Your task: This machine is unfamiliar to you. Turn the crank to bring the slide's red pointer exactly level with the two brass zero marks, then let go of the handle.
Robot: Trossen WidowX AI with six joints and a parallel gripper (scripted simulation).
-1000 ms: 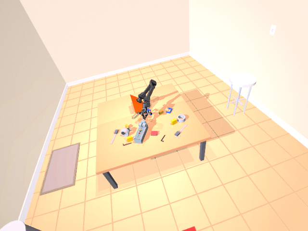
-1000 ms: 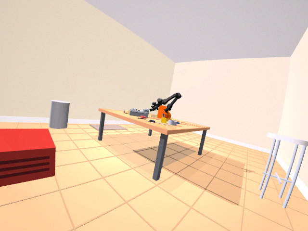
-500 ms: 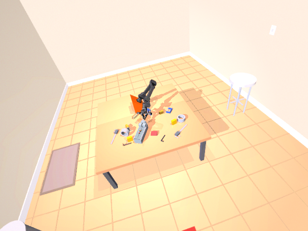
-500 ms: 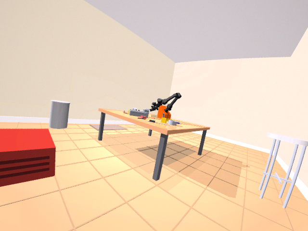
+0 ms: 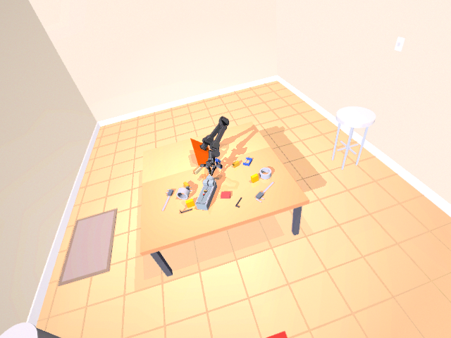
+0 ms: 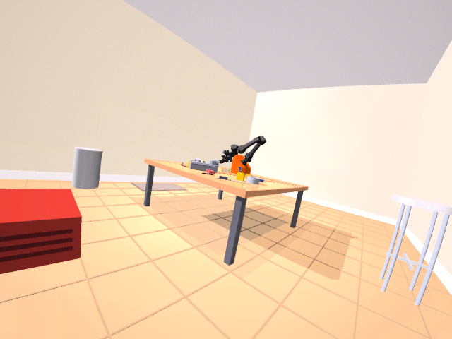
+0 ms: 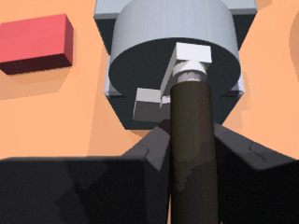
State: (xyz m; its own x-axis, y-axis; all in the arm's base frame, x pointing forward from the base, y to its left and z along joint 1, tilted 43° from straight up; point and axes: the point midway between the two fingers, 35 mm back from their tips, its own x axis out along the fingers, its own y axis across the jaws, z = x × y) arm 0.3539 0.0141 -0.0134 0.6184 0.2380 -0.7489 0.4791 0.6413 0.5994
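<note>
Right now the dark crank handle is 2 cm above my gripper tip, 1 cm to the left of it and 1 cm behind it. From my gripper tip the other things lie so: red pointer 18 cm ahead, 10 cm to the right, 1 cm below; red block 19 cm ahead, 8 cm below, 7 cm to the left.
</note>
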